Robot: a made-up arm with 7 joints. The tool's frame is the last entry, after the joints. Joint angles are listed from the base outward.
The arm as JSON. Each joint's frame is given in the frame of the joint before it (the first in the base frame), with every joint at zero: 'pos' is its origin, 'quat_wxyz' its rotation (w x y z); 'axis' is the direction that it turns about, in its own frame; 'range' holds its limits. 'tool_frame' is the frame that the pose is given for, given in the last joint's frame.
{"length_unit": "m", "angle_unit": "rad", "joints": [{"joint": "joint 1", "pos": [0.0, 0.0, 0.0], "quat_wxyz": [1.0, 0.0, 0.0, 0.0], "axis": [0.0, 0.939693, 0.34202], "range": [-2.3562, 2.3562]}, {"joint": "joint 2", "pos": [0.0, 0.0, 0.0], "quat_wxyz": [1.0, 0.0, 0.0, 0.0], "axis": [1.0, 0.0, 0.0], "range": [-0.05, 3.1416]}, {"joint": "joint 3", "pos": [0.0, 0.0, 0.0], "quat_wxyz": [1.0, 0.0, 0.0, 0.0], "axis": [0.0, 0.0, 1.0], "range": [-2.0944, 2.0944]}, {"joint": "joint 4", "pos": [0.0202, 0.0, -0.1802], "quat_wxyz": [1.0, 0.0, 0.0, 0.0], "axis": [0.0, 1.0, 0.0], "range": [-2.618, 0.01]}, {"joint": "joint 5", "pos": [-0.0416, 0.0, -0.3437], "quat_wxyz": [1.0, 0.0, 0.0, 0.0], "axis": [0.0, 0.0, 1.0], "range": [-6.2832, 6.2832]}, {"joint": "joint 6", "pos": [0.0, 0.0, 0.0], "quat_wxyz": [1.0, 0.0, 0.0, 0.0], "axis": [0.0, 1.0, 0.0], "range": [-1.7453, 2.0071]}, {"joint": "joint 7", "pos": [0.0, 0.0, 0.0], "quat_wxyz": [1.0, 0.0, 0.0, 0.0], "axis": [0.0, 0.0, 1.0], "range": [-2.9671, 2.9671]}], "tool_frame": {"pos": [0.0, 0.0, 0.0], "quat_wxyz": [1.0, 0.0, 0.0, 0.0]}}
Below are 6 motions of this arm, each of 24 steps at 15 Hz.
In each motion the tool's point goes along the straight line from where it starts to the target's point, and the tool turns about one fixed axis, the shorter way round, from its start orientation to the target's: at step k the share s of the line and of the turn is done. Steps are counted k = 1, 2, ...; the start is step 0. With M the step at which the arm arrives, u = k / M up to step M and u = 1 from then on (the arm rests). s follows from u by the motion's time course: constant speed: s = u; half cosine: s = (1 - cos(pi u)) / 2; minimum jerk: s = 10 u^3 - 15 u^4 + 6 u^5.
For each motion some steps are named. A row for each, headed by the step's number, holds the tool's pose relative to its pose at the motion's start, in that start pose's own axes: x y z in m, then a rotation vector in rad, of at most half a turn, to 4 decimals.
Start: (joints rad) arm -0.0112 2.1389 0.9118 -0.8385 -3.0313 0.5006 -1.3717
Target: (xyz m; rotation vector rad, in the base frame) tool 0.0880 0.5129 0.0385 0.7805 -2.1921 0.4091
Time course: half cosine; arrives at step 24
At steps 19, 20, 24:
19: -0.1431 0.1390 0.3461 0.6492 0.2715 -0.3993
20: -0.1489 0.1446 0.3601 0.6755 0.2826 -0.4155
24: -0.1596 0.1550 0.3859 0.7240 0.3028 -0.4453

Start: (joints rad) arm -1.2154 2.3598 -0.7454 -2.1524 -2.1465 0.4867 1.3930
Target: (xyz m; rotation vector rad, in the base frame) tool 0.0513 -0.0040 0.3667 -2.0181 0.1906 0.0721
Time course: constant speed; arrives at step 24
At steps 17, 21, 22, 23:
17: -0.1473 0.1322 0.0268 0.3019 0.4322 -0.7192
21: -0.1819 0.1633 0.0331 0.3730 0.5338 -0.8884
22: -0.1906 0.1711 0.0347 0.3907 0.5593 -0.9307
23: -0.1993 0.1789 0.0363 0.4085 0.5847 -0.9730

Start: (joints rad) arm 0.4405 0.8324 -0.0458 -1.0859 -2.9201 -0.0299 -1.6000
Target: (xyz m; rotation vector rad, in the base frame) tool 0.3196 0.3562 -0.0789 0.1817 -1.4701 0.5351
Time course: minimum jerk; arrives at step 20
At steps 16, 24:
16: 0.2136 -0.2333 0.0476 -0.3924 -0.4764 -0.4488
24: 0.2268 -0.2476 0.0505 -0.4165 -0.5057 -0.4763

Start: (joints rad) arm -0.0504 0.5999 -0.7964 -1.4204 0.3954 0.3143 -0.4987
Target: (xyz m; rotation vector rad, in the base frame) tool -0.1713 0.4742 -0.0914 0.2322 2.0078 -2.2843
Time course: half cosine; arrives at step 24
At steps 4, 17, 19, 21, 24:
4: -0.0246 -0.0008 0.0428 -0.1064 0.1028 -0.1094
17: -0.2957 -0.0099 0.5139 -1.2780 1.2348 -1.3139
19: -0.3297 -0.0110 0.5729 -1.4246 1.3765 -1.4647
21: -0.3537 -0.0118 0.6146 -1.5283 1.4766 -1.5713
24: -0.3677 -0.0123 0.6389 -1.5888 1.5351 -1.6334

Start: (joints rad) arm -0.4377 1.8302 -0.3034 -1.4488 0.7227 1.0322 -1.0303
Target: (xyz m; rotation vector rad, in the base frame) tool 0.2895 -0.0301 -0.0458 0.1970 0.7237 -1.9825
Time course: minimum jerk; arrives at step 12
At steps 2, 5, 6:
2: 0.0072 -0.0047 0.0069 -0.0278 -0.0196 -0.0374
5: 0.0704 -0.0460 0.0676 -0.2719 -0.1918 -0.3649
6: 0.1016 -0.0664 0.0975 -0.3923 -0.2766 -0.5264

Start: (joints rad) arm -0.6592 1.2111 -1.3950 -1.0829 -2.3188 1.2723 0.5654
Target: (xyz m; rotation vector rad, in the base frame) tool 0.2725 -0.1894 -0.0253 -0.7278 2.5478 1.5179
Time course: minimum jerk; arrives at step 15
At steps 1, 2, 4, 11, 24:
1: -0.0006 0.0008 -0.0008 0.0017 -0.0001 0.0038
2: -0.0042 0.0057 -0.0058 0.0124 -0.0004 0.0271
4: -0.0269 0.0359 -0.0370 0.0784 -0.0023 0.1720
11: -0.1936 0.2590 -0.2664 0.5648 -0.0166 1.2395
24: -0.2205 0.2950 -0.3034 0.6432 -0.0190 1.4115

